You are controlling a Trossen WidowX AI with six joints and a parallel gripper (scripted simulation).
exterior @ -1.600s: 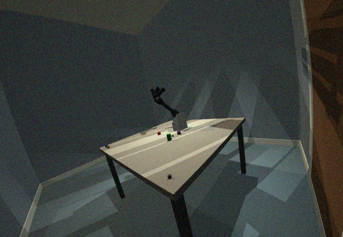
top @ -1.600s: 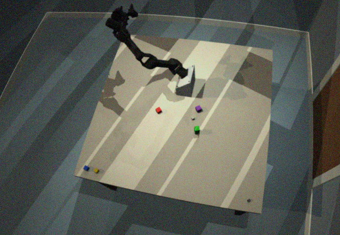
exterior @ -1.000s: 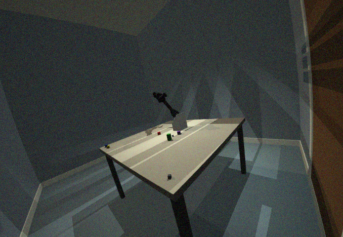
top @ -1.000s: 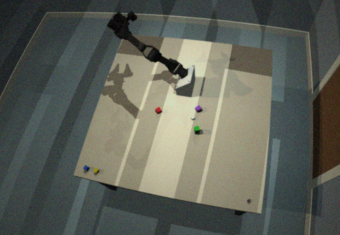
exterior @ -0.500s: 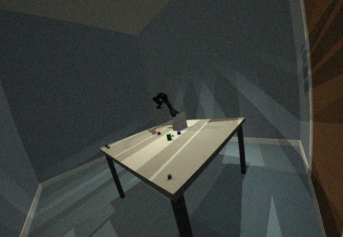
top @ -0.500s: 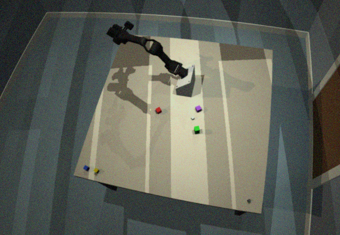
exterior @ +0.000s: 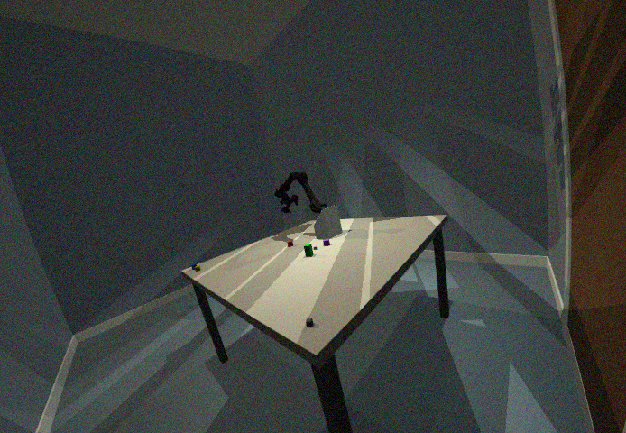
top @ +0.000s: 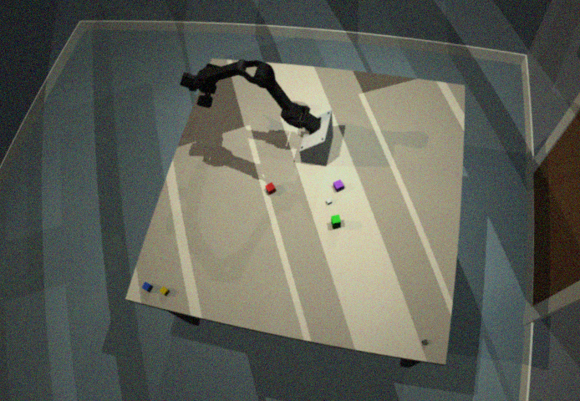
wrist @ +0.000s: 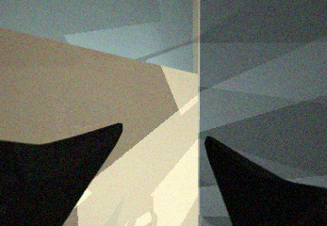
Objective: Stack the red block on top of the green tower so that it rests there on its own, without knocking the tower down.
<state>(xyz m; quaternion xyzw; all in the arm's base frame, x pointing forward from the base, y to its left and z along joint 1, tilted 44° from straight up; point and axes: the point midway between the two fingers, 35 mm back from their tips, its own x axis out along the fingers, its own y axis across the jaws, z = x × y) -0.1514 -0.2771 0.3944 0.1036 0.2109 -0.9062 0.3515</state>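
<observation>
My gripper tip is now 420 mm short of the red block, 300 mm to the right of it and 170 mm above it. Also, from my gripper tip: white block 470 mm ahead, 550 mm to the left, 180 mm below; then purple block 400 mm ahead, 590 mm to the left, 170 mm below; then yellow block 900 mm ahead, 90 mm to the right, 180 mm below.
</observation>
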